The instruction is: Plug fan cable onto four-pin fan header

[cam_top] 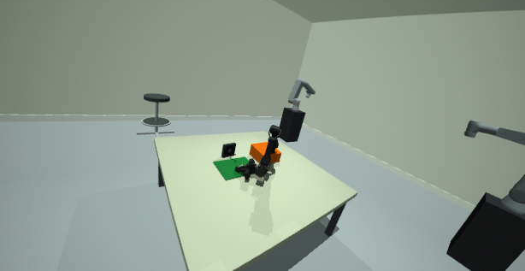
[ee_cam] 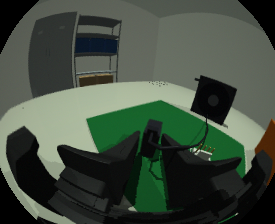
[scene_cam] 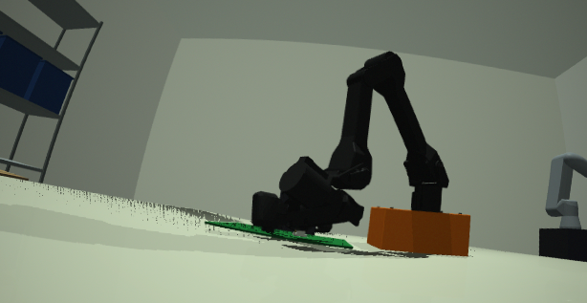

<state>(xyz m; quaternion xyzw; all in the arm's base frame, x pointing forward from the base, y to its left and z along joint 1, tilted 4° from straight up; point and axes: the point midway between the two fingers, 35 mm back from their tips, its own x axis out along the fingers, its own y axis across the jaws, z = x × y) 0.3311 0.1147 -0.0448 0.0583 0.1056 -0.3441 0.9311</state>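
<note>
Right now my gripper tip is 1 cm to the left of the fan cable plug and 1 cm above it. From my gripper tip the other things lie so: black fan (2 cm behind, 24 cm to the right, 2 cm above); green board (2 cm behind, 7 cm to the right, 5 cm below).
</note>
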